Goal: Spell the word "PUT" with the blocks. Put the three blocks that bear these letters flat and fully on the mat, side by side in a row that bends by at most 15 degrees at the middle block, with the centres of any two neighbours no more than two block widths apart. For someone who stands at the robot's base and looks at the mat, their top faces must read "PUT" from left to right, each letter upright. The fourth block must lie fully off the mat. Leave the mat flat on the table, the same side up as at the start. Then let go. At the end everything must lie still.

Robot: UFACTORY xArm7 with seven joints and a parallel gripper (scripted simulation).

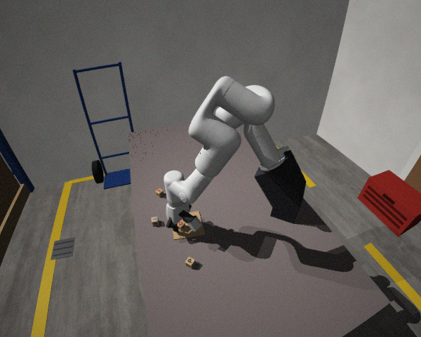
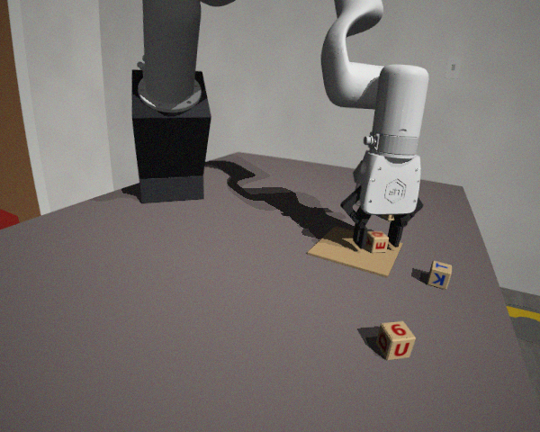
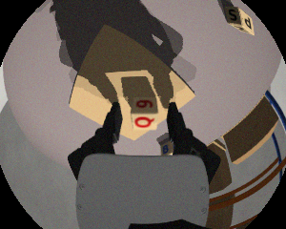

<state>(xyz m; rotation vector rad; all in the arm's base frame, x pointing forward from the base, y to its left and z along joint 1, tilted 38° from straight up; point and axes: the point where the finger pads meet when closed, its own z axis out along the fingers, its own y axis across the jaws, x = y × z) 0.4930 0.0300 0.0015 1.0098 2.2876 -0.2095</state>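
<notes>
The tan mat lies 30 mm below my hand, 30 mm behind it and 10 mm to the right of it.
</notes>
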